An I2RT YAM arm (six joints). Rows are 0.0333 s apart.
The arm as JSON. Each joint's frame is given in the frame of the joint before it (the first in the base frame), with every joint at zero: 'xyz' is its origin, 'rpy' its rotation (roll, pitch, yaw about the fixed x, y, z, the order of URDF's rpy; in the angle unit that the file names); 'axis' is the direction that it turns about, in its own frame. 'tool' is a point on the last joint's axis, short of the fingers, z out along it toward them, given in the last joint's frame.
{
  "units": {
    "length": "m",
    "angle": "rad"
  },
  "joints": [
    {
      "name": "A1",
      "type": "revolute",
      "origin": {
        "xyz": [
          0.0,
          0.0,
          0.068
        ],
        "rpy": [
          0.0,
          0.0,
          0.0
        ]
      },
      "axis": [
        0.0,
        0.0,
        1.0
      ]
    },
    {
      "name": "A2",
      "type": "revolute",
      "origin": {
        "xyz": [
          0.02,
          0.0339,
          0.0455
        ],
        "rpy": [
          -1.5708,
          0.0,
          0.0
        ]
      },
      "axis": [
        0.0,
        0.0,
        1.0
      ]
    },
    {
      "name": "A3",
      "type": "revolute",
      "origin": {
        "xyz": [
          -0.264,
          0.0,
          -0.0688
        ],
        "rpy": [
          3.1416,
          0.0,
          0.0
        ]
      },
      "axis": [
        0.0,
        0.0,
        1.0
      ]
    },
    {
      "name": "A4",
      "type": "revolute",
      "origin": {
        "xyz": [
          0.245,
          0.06,
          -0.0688
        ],
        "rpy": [
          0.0,
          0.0,
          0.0
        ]
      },
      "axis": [
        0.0,
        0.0,
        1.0
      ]
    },
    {
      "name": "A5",
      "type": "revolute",
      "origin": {
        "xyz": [
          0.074,
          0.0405,
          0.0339
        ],
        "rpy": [
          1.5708,
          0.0,
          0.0
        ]
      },
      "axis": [
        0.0,
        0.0,
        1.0
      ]
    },
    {
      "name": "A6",
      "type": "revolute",
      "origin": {
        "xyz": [
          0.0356,
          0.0,
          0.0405
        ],
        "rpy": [
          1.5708,
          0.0,
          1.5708
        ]
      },
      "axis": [
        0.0,
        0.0,
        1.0
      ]
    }
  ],
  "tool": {
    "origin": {
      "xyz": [
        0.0,
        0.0,
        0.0
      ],
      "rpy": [
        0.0,
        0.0,
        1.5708
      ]
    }
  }
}
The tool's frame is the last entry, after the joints.
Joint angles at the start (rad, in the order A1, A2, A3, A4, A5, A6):
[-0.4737 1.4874 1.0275 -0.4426 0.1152 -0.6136]
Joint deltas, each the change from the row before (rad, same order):
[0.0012 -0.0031 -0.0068 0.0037 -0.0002 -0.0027]
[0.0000 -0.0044 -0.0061 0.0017 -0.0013 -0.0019]
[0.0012 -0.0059 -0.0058 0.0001 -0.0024 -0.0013]
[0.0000 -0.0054 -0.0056 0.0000 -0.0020 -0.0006]
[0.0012 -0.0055 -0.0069 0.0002 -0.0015 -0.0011]
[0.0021 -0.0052 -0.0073 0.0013 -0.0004 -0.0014]
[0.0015 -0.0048 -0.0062 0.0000 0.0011 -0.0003]
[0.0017 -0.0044 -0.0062 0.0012 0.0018 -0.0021]
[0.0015 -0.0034 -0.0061 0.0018 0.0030 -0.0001]
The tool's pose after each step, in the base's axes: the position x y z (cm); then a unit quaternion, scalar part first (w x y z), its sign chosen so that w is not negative. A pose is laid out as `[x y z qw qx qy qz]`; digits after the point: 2 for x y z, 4 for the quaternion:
[27.50 -14.51 23.48 0.2520 -0.0489 0.9420 -0.2160]
[27.39 -14.45 23.43 0.2521 -0.0501 0.9420 -0.2157]
[27.28 -14.34 23.41 0.2528 -0.0516 0.9420 -0.2148]
[27.15 -14.27 23.39 0.2531 -0.0522 0.9420 -0.2141]
[27.03 -14.16 23.34 0.2530 -0.0536 0.9422 -0.2132]
[26.92 -14.03 23.26 0.2529 -0.0554 0.9422 -0.2127]
[26.81 -13.93 23.20 0.2522 -0.0561 0.9424 -0.2127]
[26.71 -13.83 23.14 0.2514 -0.0576 0.9423 -0.2133]
[26.62 -13.75 23.06 0.2504 -0.0579 0.9424 -0.2141]

